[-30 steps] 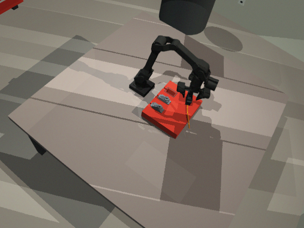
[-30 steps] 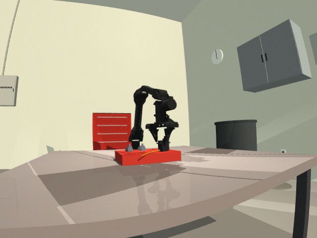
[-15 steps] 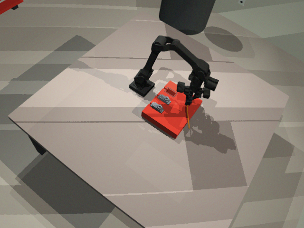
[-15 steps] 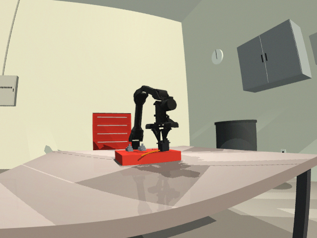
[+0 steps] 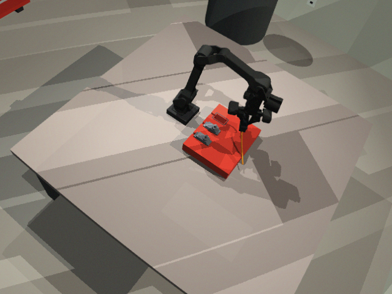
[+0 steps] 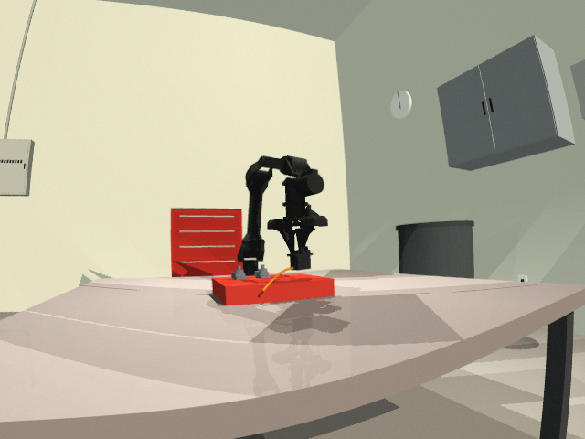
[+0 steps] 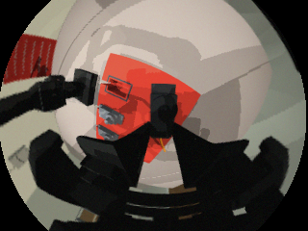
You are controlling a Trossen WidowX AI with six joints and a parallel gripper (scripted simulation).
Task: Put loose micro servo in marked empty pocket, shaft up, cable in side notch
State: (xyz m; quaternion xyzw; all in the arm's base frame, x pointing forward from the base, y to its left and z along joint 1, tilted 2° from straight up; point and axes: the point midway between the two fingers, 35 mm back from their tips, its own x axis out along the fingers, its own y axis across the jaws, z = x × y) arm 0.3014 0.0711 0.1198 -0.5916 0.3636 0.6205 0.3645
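The red deck lies 10 cm below my gripper tip, 7 cm to the right of it and 1 cm behind it.
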